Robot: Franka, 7 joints.
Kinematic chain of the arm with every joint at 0, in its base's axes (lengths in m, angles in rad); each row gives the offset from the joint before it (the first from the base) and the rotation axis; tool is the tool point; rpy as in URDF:
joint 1: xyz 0 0 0.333 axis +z
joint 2: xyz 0 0 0 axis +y
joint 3: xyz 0 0 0.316 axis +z
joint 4: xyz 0.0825 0 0 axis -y
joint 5: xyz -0.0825 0 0.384 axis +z
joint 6: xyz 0 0 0 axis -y
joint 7: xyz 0.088 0 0 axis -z
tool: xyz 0 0 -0.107 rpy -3.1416 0 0
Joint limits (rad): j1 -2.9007..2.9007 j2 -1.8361..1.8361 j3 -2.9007..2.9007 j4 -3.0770..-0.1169 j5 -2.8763..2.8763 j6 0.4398..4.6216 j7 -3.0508..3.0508
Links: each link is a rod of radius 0.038 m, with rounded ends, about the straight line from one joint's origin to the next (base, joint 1, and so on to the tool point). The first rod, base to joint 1, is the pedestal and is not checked.
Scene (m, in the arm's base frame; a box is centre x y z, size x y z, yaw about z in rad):
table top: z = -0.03
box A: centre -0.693 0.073 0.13 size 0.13 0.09 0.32 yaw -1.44
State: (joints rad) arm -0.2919 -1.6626 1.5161 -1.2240 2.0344 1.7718 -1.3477
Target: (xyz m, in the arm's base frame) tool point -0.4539 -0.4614 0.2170
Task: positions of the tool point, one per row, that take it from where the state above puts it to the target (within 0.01 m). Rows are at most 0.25 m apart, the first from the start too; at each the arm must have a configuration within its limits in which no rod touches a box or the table.
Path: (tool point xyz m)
1: -0.5688 0.5043 0.2865
2: -0.6677 0.3026 0.3421
3: -0.6930 0.0730 0.4039
4: -0.6742 -0.1301 0.3346
5: -0.5908 -0.3150 0.2719
6: -0.4539 -0.4614 0.2170

